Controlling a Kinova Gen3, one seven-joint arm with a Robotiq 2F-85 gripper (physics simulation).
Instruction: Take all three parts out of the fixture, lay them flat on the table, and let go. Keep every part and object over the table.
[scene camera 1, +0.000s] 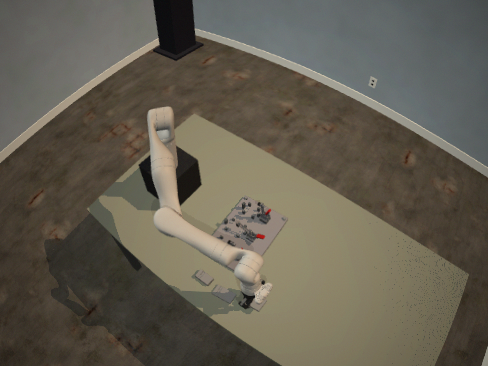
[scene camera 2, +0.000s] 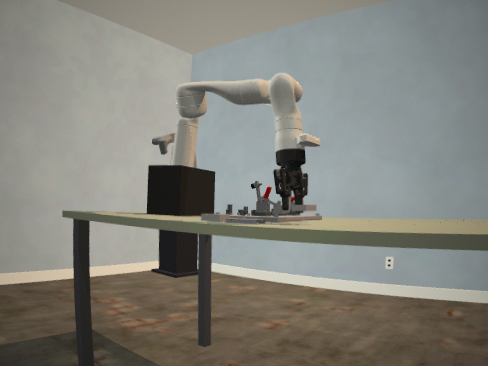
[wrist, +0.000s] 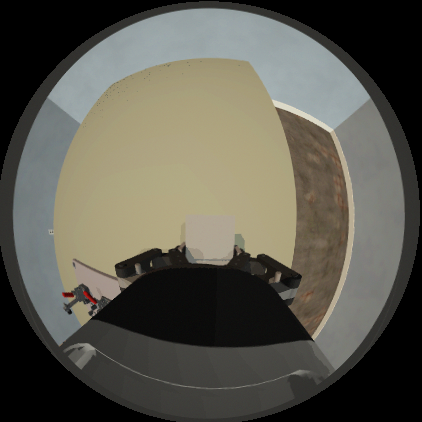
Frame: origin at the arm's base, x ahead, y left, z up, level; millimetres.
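Where they show: gripper, fingertip midpoint: (scene camera 1: 252, 300) (scene camera 2: 293, 213) (wrist: 209, 250); arm's base, link origin: (scene camera 2: 182, 168).
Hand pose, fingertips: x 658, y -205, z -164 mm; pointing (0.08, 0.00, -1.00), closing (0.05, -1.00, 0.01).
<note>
Things, the pixels of their centre, and the offset from my fingertips.
- flat grey part, body centre: (wrist: 209, 245) (scene camera 2: 296, 208) (scene camera 1: 254, 301) 12 mm up, 9 mm ahead, 1 mm left
- smaller grey part, body centre: (scene camera 2: 215, 217) (scene camera 1: 204, 277) 19 mm down, 227 mm back, 43 mm right
- longer grey part, body centre: (scene camera 2: 245, 221) (scene camera 1: 224, 294) 24 mm down, 115 mm back, 46 mm right
- fixture plate, body centre: (wrist: 113, 310) (scene camera 2: 271, 217) (scene camera 1: 245, 234) 21 mm down, 230 mm back, 233 mm left
My gripper (scene camera 1: 248, 301) (scene camera 2: 293, 206) (wrist: 209, 250) points down and is shut on a flat grey part (scene camera 1: 259, 305) (scene camera 2: 308, 208) (wrist: 210, 232). The held part is level, a little above the table. A smaller grey part (scene camera 1: 203, 277) and a longer grey part (scene camera 1: 224, 294) lie flat on the table, in a row with the held one, near the table's front edge in scene camera 1. The fixture plate (scene camera 1: 274, 227) (wrist: 97, 281) stands apart from them, farther from that edge. The arm hides part of it in scene camera 1.
The fixture carries upright pins and clamps with red handles (scene camera 1: 260, 236) (scene camera 2: 268, 192) (wrist: 90, 298). The black base block (scene camera 1: 189, 181) (scene camera 2: 181, 190) stands at the table's other end. The table (scene camera 1: 320, 240) (scene camera 2: 400, 240) (wrist: 200, 150) drops to the floor on the parts' side.
</note>
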